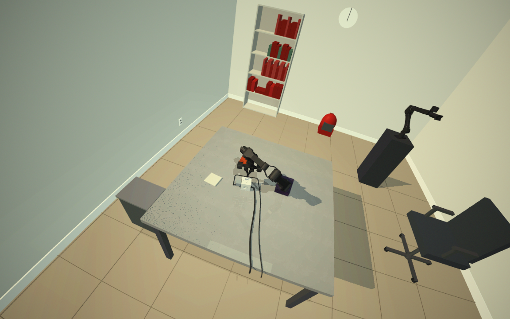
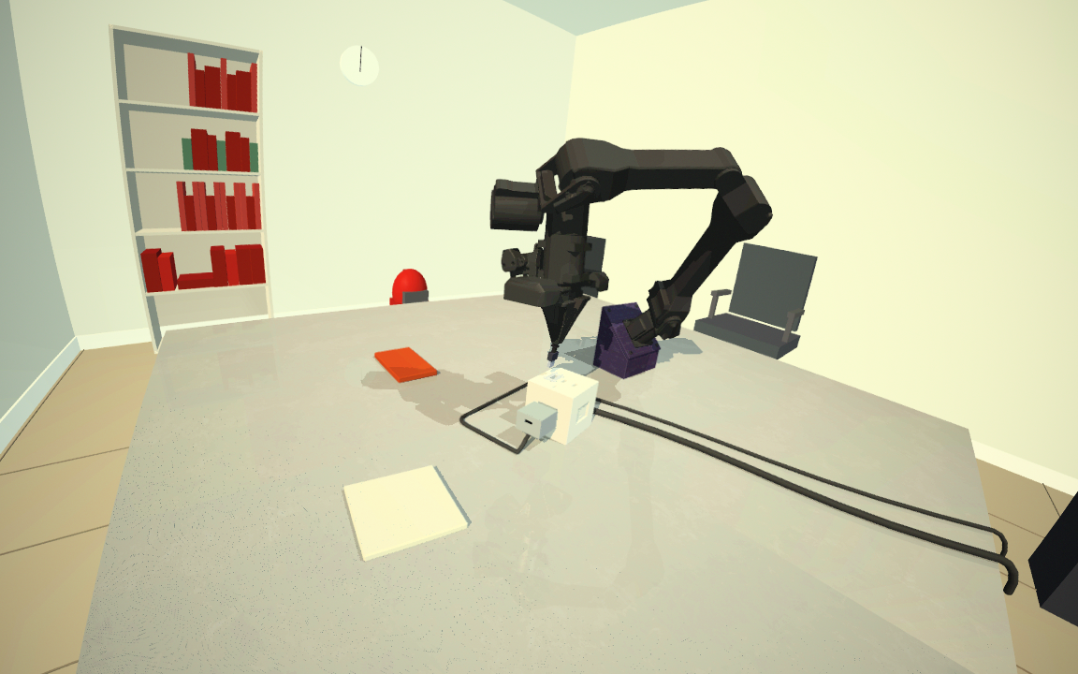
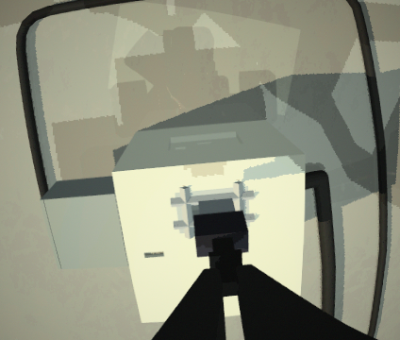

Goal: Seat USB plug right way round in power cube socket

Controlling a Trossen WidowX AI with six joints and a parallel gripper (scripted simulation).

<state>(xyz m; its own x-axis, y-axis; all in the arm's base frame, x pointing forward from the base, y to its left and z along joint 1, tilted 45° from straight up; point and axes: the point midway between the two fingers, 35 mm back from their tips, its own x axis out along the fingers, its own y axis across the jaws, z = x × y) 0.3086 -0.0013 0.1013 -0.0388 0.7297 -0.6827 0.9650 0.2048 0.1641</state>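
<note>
Now: the dark usb plug 2 cm below my gripper tip. From my gripper tip the other things lie so: socket (6 cm below); orange pad (29 cm to the right, 12 cm below, 12 cm ahead); cream pad (26 cm ahead, 12 cm below, 7 cm to the left).
</note>
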